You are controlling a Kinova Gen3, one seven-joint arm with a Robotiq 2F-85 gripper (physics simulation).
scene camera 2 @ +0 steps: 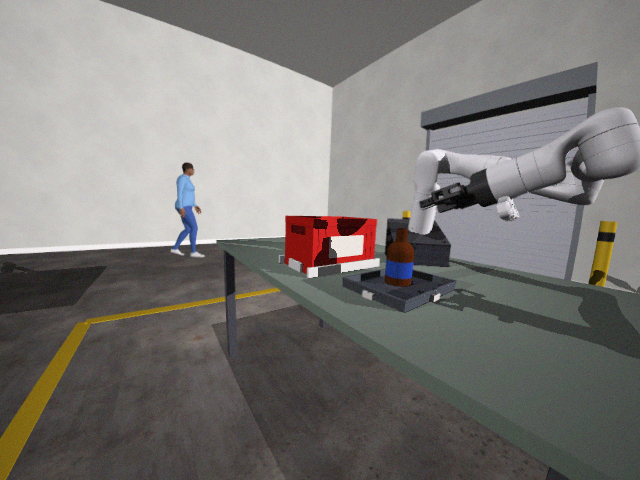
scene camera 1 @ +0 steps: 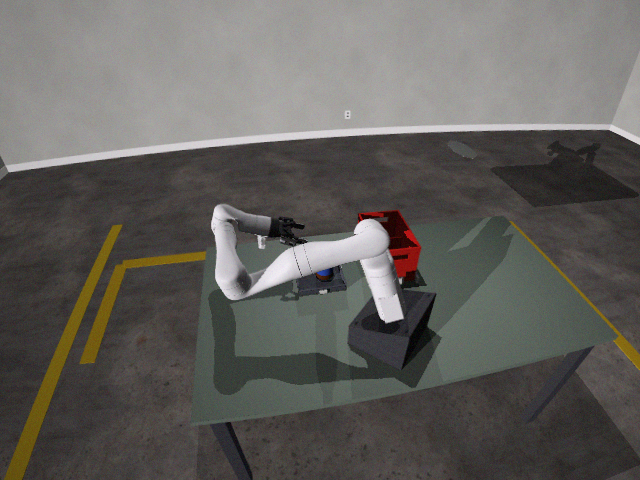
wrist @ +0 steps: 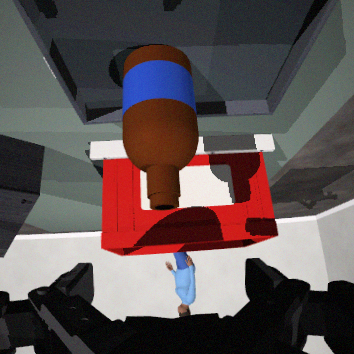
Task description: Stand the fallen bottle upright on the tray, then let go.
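Pixels of known places: gripper, fingertip midpoint: (scene camera 2: 429, 207) (scene camera 1: 305, 234) (wrist: 169, 277); arm's base, link origin: (scene camera 2: 418, 229) (scene camera 1: 392, 312).
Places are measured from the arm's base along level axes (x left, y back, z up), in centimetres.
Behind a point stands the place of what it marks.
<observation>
A brown bottle (scene camera 2: 400, 254) {z -4.1, x 26.0, y -35.0 cm} (wrist: 160, 120) {z -3.9, x 26.9, y -31.9 cm} with a blue band stands upright on the dark grey tray (scene camera 2: 361, 287) {z -11.6, x 26.3, y -47.0 cm} (wrist: 240, 107) {z -11.7, x 19.3, y -44.3 cm}. In scene camera 1 the arm hides the bottle's upper part, and its blue band (scene camera 1: 324, 271) {z -8.3, x 23.2, y -28.8 cm} shows above the tray (scene camera 1: 338, 285) {z -10.8, x 17.5, y -23.5 cm}. My gripper (scene camera 1: 305, 234) {z 8.5, x 30.6, y -31.1 cm} (scene camera 2: 427, 203) {z 8.5, x 30.6, y -31.1 cm} (wrist: 169, 277) {z 8.5, x 30.6, y -31.1 cm} is open and empty. It is above the bottle's top and to the side of it, apart from it, with the fingers pointing roughly sideways and a little down. The wrist view shows the bottle beyond the fingertips.
A red crate (scene camera 1: 408, 254) {z -6.5, x -12.3, y -38.3 cm} (scene camera 2: 299, 242) {z -4.1, x 1.1, y -54.6 cm} (wrist: 117, 200) {z -3.2, x 4.3, y -28.8 cm} stands on the table (scene camera 1: 268, 330) {z -13.4, x 42.7, y -2.0 cm} (scene camera 2: 496, 361) {z -13.4, x 56.0, y -43.5 cm} beside the tray. The dark robot base block (scene camera 1: 379, 343) {z -5.1, x 4.7, y 8.8 cm} (scene camera 2: 436, 253) {z -8.2, x 11.6, y -1.9 cm} stands on the table too. A person (scene camera 2: 186, 198) (wrist: 185, 285) in light blue is on the floor beyond the table.
</observation>
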